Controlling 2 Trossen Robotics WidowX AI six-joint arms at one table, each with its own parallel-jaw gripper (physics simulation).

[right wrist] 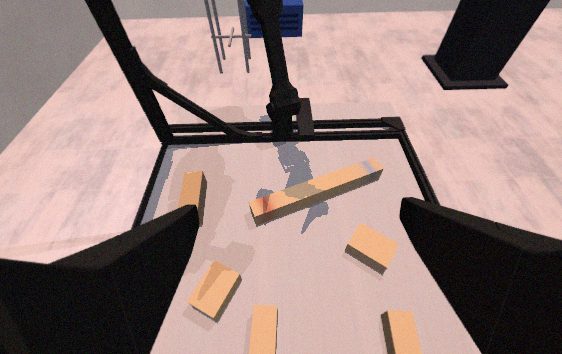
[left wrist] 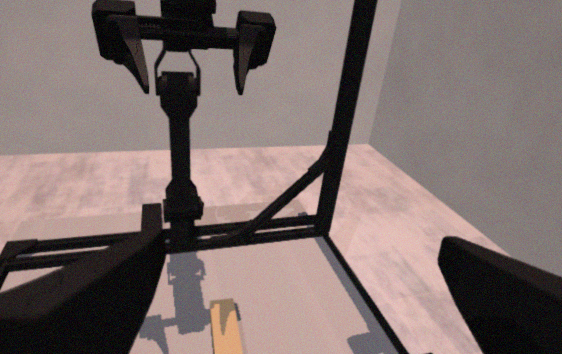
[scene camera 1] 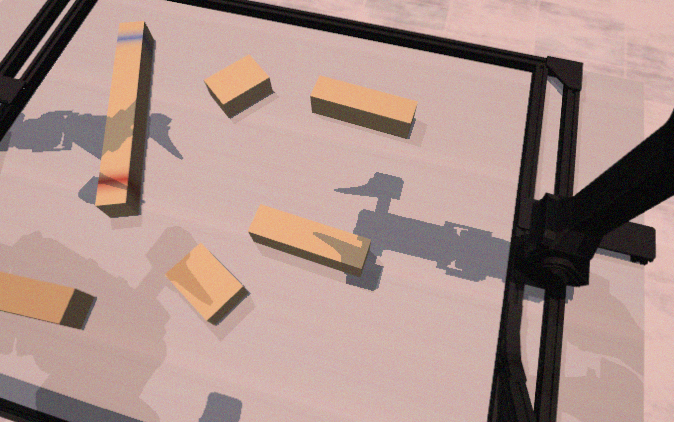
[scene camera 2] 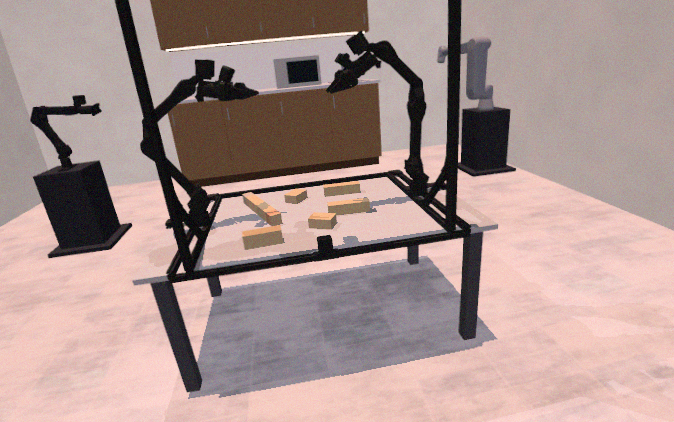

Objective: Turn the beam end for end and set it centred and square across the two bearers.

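Pixels of known places: left gripper, fingertip midpoint: [left wrist: 305, 246] [scene camera 2: 254, 93]; right gripper, fingertip midpoint: [right wrist: 299, 210] [left wrist: 195, 91] [scene camera 2: 328, 92]; left arm's base, link origin: [right wrist: 282, 129] [scene camera 2: 200, 223]; right arm's base, link origin: [left wrist: 182, 236] [scene camera 1: 539, 265] [scene camera 2: 419, 193].
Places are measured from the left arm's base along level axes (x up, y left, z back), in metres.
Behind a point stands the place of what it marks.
The long wooden beam [scene camera 1: 120, 90] @[x 0.025, y 0.109, z -0.224 m] [scene camera 2: 257, 204] @[x 0.025, y 0.068, z -0.230 m] [right wrist: 330, 182] @[x 0.025, y 0.115, z -0.233 m] lies slanted on the table in scene camera 2, its blue band toward the back and its red band toward the front. Two parallel blocks look like the bearers: the rear one [scene camera 1: 365, 99] @[x 0.025, y 0.194, z -0.615 m] [scene camera 2: 342, 189] @[x 0.006, y 0.172, z -0.612 m] [right wrist: 402, 332] @[x 0.025, y 0.194, z -0.563 m] and the front one [scene camera 1: 295, 230] @[x 0.025, y -0.049, z -0.576 m] [scene camera 2: 345, 206] @[x 0.014, y -0.072, z -0.580 m] [left wrist: 231, 340] @[x 0.025, y -0.058, z -0.588 m] [right wrist: 264, 330] @[x 0.025, y -0.047, z -0.554 m], apart, with nothing across them. My left gripper [scene camera 2: 257, 93] @[x 0.474, y -0.011, z -0.293 m] [left wrist: 305, 246] @[x 0.474, y -0.011, z -0.293 m] is open and empty, high above the table. My right gripper [scene camera 2: 329, 91] @[x 0.451, y -0.002, z -0.563 m] [left wrist: 195, 91] @[x 0.451, y -0.002, z -0.563 m] [right wrist: 299, 210] @[x 0.451, y -0.002, z -0.563 m] is open and empty, also high up.
Two short blocks, one toward the back [scene camera 1: 237, 80] @[x 0.019, y 0.181, z -0.400 m] [scene camera 2: 295, 196] @[x 0.015, y 0.134, z -0.393 m] [right wrist: 372, 245] @[x 0.019, y 0.182, z -0.400 m] and one nearer the front [scene camera 1: 205, 280] @[x 0.019, y -0.147, z -0.480 m] [scene camera 2: 322, 220] @[x 0.015, y -0.182, z -0.474 m] [right wrist: 215, 290] @[x 0.019, y -0.144, z -0.483 m], lie between beam and bearers. Another longer block [scene camera 1: 35, 300] @[x 0.031, y -0.234, z -0.279 m] [scene camera 2: 262, 237] @[x 0.015, y -0.257, z -0.257 m] [right wrist: 191, 190] @[x 0.031, y -0.232, z -0.250 m] lies front left in scene camera 2. Black rails edge the table.
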